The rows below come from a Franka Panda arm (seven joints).
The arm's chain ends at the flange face. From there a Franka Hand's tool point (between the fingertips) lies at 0.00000 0.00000 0.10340 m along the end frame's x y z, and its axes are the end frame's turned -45 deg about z.
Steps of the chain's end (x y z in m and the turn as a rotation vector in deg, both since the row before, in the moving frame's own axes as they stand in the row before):
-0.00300, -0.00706, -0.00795, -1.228, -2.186, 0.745
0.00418, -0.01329, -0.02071, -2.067, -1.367, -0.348
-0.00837, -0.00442, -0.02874, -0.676, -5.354, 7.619
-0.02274, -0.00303, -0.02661, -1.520, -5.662, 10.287
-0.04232, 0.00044, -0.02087, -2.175, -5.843, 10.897
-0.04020, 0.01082, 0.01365, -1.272, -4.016, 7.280
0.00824, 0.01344, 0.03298, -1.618, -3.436, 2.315
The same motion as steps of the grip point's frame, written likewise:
-0.00148, -0.00836, -0.00805, 0.677, -2.414, 0.745
0.00798, -0.00554, -0.02081, -0.495, -2.428, -0.348
-0.01006, -0.01550, -0.02920, 3.308, -4.264, 7.619
-0.02256, -0.02429, -0.02715, 2.929, -5.078, 10.287
-0.03994, -0.03523, -0.02148, 2.594, -5.670, 10.897
-0.04258, -0.02469, 0.01337, 1.940, -3.739, 7.280
-0.01007, 0.01288, 0.03275, 1.286, -3.574, 2.315

